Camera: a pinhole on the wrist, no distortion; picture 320 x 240 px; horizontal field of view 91.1 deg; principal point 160.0 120.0 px. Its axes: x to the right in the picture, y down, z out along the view. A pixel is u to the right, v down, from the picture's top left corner.
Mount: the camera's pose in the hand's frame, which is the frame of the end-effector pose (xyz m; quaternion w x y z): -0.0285 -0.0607 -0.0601 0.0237 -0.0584 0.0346 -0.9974
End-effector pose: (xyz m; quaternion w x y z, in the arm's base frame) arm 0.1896 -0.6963 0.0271 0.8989 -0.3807 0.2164 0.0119
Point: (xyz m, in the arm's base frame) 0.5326 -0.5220 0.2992
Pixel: 114.4 132.1
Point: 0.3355 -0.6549 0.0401
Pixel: 32.7 64.4
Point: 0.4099 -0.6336 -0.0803
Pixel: outside the picture
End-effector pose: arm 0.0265 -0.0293 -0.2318 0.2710 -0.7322 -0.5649 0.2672
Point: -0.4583 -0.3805 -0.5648
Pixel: 290.4 91.9
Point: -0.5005 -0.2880 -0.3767
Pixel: 289.3 150.3
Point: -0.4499 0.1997 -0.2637
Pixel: 132.2 208.7
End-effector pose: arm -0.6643 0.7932 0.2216 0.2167 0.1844 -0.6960 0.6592
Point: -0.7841 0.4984 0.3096
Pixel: 106.2 98.2
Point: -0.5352 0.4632 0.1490
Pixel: 233.5 92.5
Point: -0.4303 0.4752 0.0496
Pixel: 306.1 74.5
